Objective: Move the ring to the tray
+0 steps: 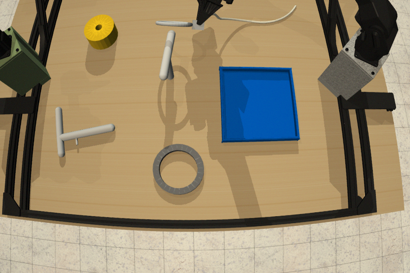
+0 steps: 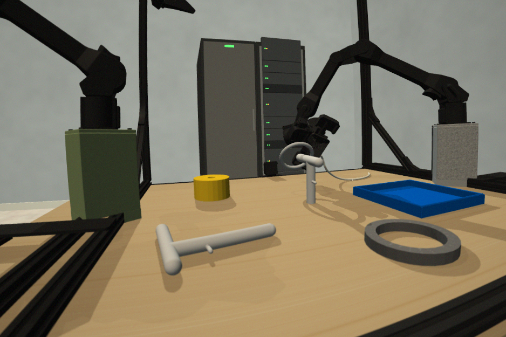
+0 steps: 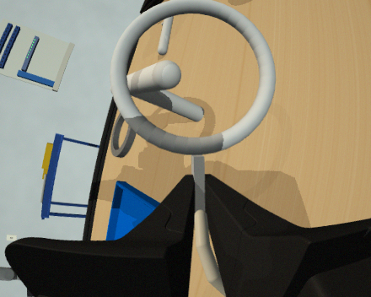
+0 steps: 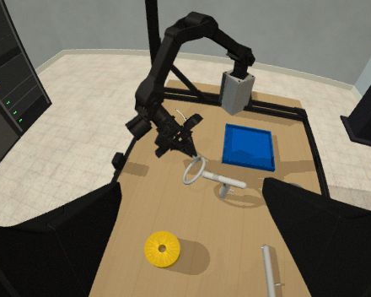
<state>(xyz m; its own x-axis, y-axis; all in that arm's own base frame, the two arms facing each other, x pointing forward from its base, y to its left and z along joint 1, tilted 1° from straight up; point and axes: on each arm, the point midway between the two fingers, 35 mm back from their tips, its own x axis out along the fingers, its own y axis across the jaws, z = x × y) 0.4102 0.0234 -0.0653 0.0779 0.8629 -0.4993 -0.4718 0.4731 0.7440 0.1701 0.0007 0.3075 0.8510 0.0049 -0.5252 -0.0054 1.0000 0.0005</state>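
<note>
The blue tray lies 210 mm ahead of my left hand, 140 mm to the left of it and 90 mm below it. From my left hand the other things lie so: yellow cylinder 290 mm to the right, 70 mm below; then t-shaped peg 330 mm to the right, 300 mm ahead, 90 mm below.
</note>
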